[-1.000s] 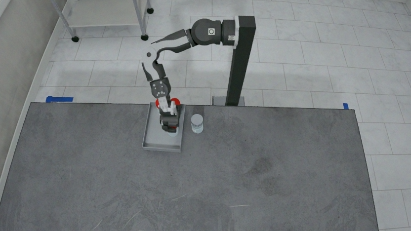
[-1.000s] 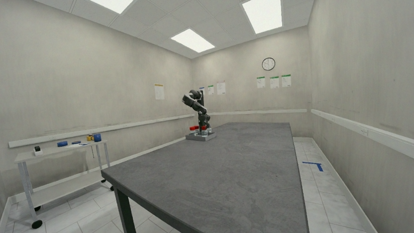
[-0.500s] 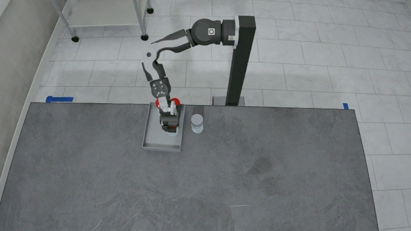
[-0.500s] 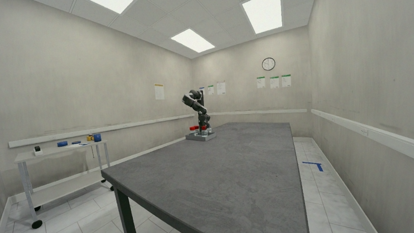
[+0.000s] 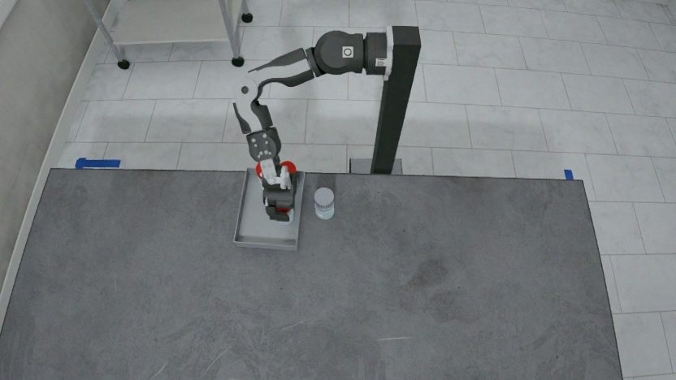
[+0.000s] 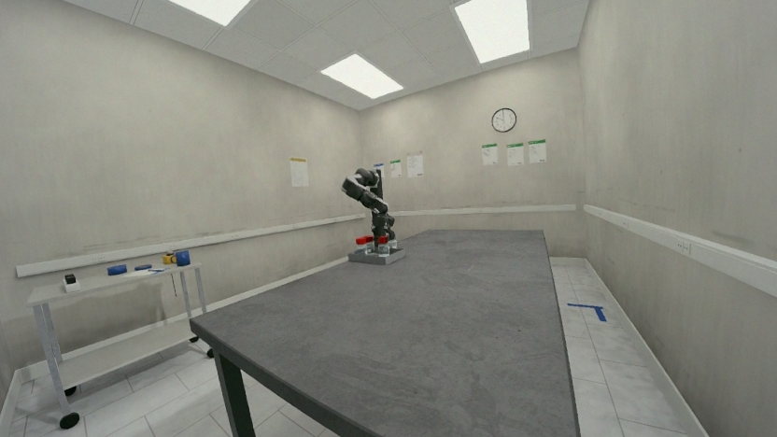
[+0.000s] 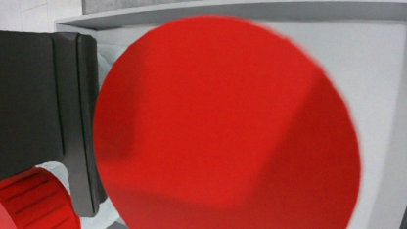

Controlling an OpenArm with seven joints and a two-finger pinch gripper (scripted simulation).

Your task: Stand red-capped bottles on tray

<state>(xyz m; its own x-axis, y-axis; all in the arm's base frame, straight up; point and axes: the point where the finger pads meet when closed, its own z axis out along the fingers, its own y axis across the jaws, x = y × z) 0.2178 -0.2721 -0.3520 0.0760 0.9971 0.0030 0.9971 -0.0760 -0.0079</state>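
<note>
The grey tray lies 8 cm below my hand, 4 cm to the right of it and 2 cm behind it. The rest, counted from my hand: grey-capped bottle: 12 cm to the left, 5 cm below, 2 cm behind.
</note>
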